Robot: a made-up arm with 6 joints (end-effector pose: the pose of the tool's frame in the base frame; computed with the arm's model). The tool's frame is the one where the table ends.
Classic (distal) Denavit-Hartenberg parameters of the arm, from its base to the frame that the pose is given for. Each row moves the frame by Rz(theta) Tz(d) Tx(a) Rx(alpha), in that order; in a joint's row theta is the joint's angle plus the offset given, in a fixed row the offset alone. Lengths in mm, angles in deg.
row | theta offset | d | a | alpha
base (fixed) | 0 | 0 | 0 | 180
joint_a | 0 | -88 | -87 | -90
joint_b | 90 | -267 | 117 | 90
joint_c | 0 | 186 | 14 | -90
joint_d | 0 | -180 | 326 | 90
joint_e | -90 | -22 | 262 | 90
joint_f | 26.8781 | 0 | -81.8 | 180
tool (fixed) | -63.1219 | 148 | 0 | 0
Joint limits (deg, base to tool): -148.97..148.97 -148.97..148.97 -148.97..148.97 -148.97..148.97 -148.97..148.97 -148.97..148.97
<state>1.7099 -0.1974 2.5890 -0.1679 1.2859 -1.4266</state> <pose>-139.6 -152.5 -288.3 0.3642 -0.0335 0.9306 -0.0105</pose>
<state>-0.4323 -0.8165 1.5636 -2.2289 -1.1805 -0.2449</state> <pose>341.0 548.0 155.5 0.0509 0.3932 0.3728 0.8389</pose>
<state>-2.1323 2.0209 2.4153 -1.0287 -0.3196 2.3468</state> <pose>556.3 -314.7 379.5 0.4092 0.2521 0.1899 0.8561</pose>
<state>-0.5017 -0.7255 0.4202 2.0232 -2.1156 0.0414</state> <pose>-147.4 477.0 94.8 0.5473 -0.6048 -0.2845 -0.5037</pose>
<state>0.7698 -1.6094 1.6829 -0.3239 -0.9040 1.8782</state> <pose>364.0 -331.2 -97.3 0.0107 0.0464 -0.7810 0.6227</pose>
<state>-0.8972 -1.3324 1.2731 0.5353 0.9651 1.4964</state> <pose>338.3 153.8 426.6 0.3028 0.1891 0.6316 -0.6882</pose>
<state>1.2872 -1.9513 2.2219 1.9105 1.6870 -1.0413</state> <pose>410.4 -101.9 284.3 0.4577 -0.5218 -0.3569 -0.6252</pose>
